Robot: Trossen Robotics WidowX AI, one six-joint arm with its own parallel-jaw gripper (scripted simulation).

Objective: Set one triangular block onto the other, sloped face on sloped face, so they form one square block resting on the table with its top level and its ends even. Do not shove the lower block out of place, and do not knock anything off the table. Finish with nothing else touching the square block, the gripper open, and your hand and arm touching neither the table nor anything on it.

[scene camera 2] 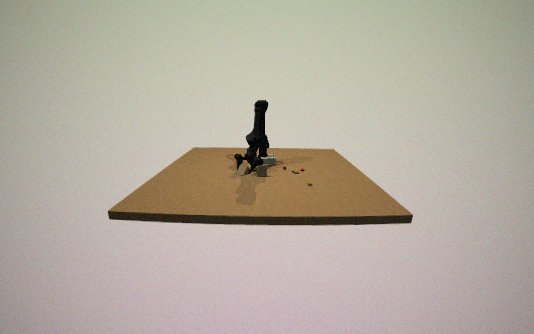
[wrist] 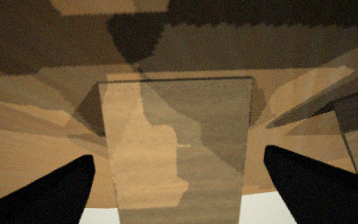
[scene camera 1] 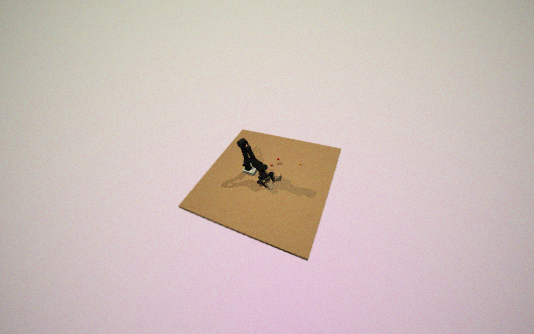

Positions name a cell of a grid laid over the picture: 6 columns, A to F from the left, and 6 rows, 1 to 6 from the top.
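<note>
My gripper (wrist: D5) holds nothing, and its fingers are open. There is also a wooden triangular block (wrist: D4) here.
</note>
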